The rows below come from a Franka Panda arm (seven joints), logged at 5 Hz.
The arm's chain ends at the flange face. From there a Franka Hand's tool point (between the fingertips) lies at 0.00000 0.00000 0.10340 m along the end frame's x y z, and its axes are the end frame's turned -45 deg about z.
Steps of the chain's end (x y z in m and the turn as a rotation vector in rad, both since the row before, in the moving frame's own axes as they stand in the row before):
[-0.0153 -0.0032 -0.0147 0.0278 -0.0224 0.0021]
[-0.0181 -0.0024 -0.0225 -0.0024 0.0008 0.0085]
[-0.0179 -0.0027 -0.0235 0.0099 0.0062 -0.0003]
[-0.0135 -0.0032 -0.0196 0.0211 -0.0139 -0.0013]
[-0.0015 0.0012 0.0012 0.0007 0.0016 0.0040]
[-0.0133 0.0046 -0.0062 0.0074 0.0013 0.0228]
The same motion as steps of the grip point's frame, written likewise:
[-0.0082 -0.0168 -0.0148 0.0355 0.0038 0.0021]
[-0.0112 -0.0143 -0.0225 -0.0023 -0.0011 0.0085]
[-0.0096 -0.0148 -0.0235 0.0026 0.0114 -0.0003]
[-0.0068 -0.0144 -0.0196 0.0247 0.0051 -0.0013]
[-0.0017 -0.0001 0.0012 -0.0006 0.0016 0.0040]
[-0.0120 -0.0066 -0.0062 0.0043 0.0062 0.0228]

